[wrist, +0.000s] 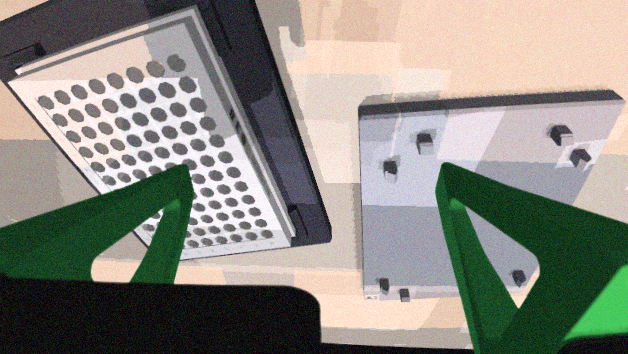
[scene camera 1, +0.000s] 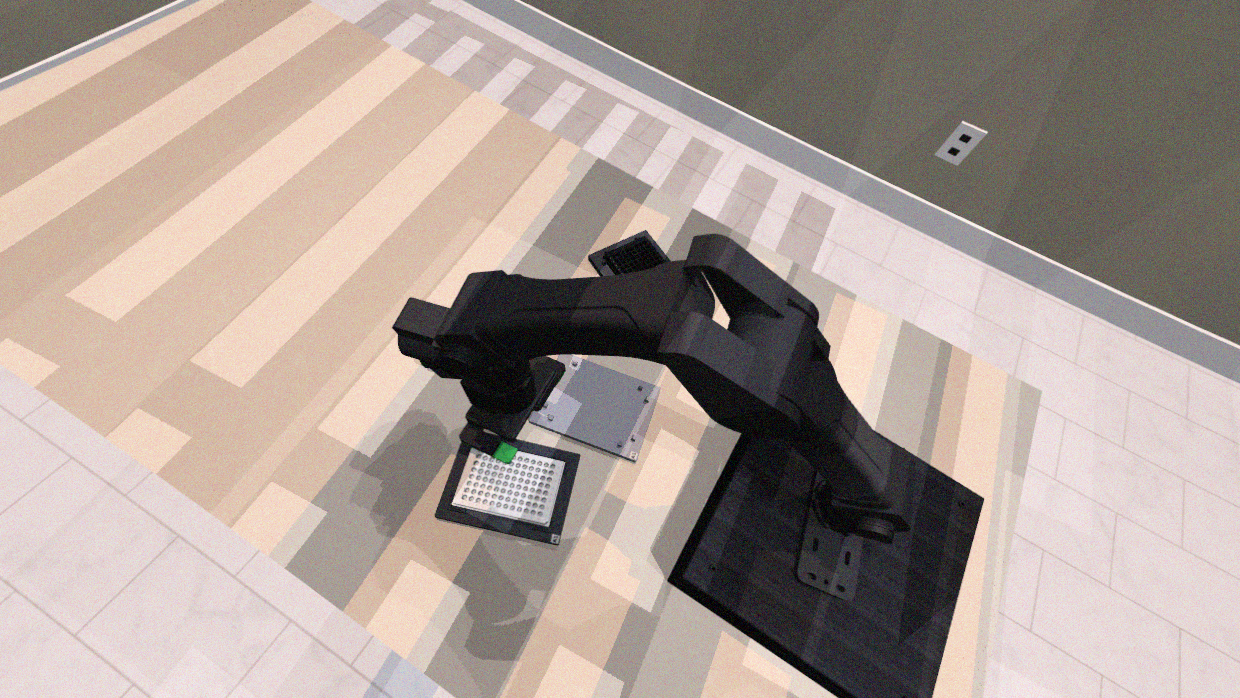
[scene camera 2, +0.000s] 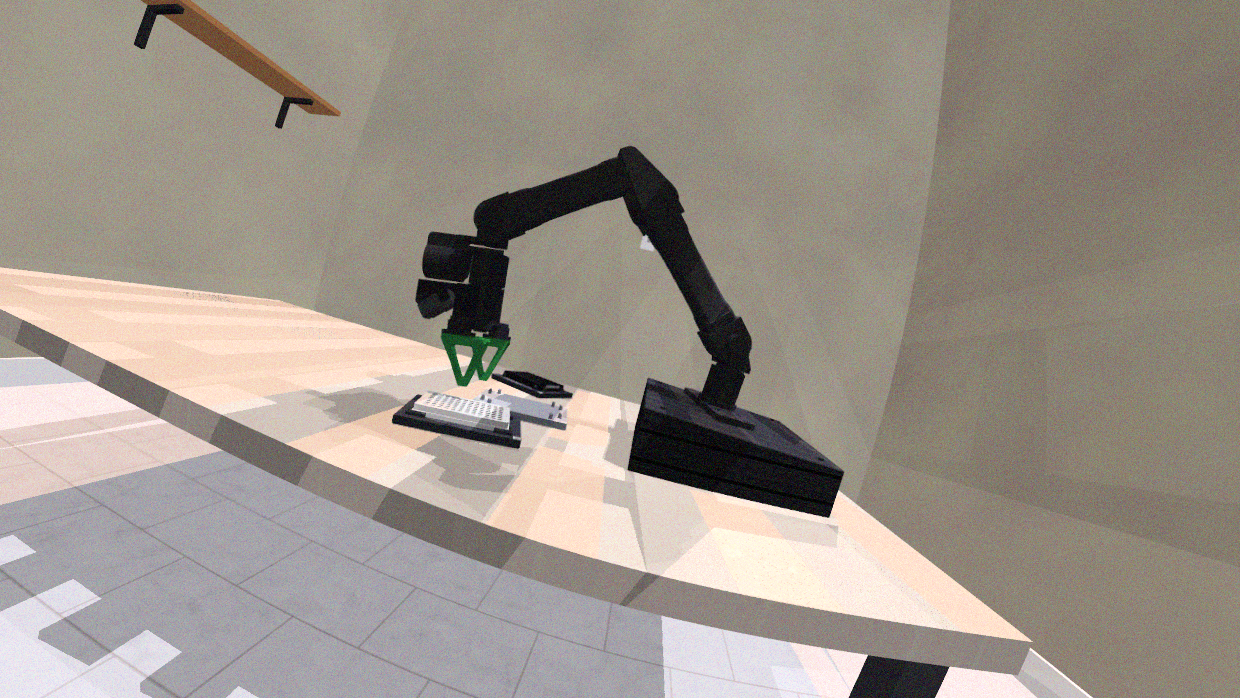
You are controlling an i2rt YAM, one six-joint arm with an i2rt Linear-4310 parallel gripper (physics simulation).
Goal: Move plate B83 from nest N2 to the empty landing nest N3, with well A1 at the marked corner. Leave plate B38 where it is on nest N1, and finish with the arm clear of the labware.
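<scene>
A white well plate sits in a dark nest. Beside it lies a grey nest, bare, with small pins and a corner label. A black well plate sits in another dark nest, partly hidden by the arm in scene camera 1. Plate and nest numbers are not legible. My gripper is open and empty, above the white plate's edge and the gap to the grey nest. It touches neither.
The arm's black base block stands on the wooden table, to the right of the nests in both scene views. The forearm passes above the grey nest and near the black plate in scene camera 1. A wall shelf is far off.
</scene>
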